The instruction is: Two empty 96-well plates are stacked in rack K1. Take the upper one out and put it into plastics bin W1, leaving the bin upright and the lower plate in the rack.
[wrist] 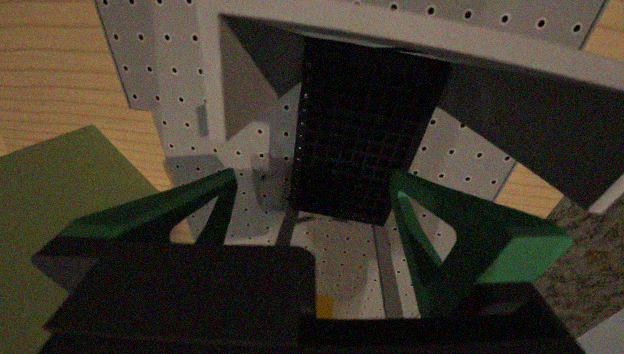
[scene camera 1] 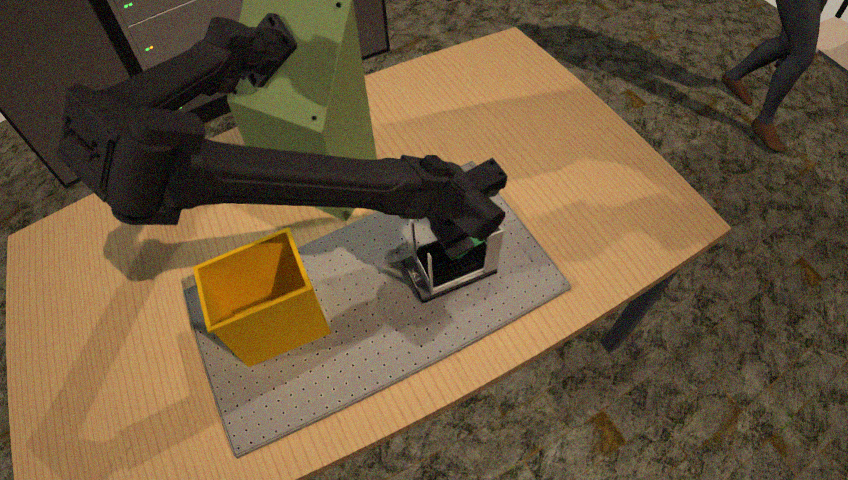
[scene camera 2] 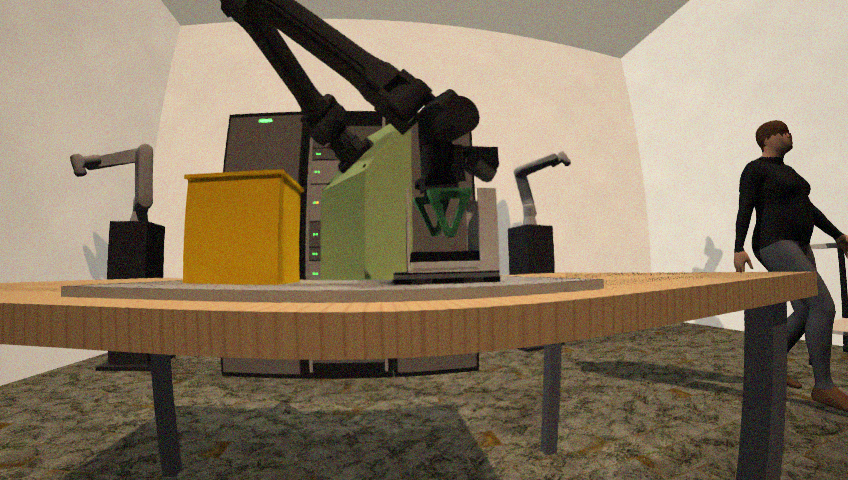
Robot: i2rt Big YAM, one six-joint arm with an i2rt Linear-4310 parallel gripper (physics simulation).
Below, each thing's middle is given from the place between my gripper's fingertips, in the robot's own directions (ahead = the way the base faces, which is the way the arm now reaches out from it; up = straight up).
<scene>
Right now the black 96-well plate [scene camera 1: 444,269] is 3 cm ahead of my hand and 4 cm below it. Round my hand: yellow bin W1 [scene camera 2: 243,227] (9 cm behind, 34 cm to the right, 1 cm above).
</scene>
